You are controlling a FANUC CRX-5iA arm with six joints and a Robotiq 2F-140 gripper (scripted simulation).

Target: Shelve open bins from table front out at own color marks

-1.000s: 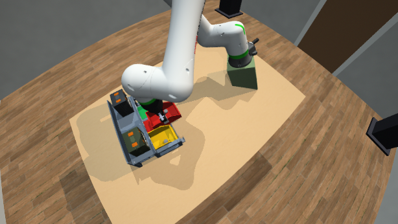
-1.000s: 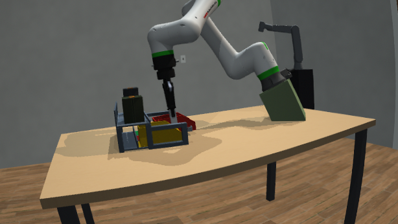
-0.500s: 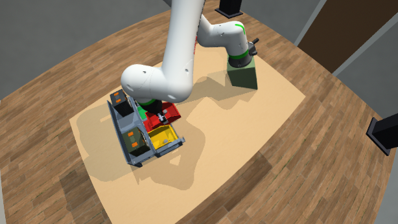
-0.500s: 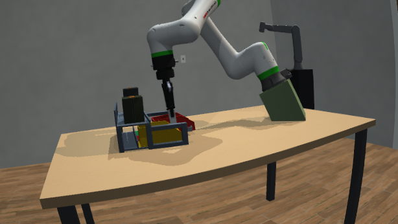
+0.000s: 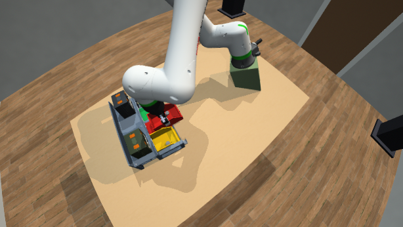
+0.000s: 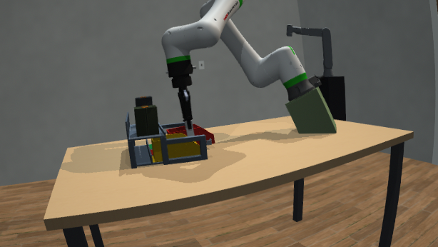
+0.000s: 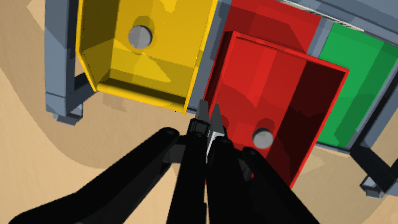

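Right now the red bin is 10 mm behind my hand, 50 mm to the right of it and 40 mm below it. From my hand the other things lie so: yellow bin (80 mm ahead, 60 mm to the left, 50 mm below).
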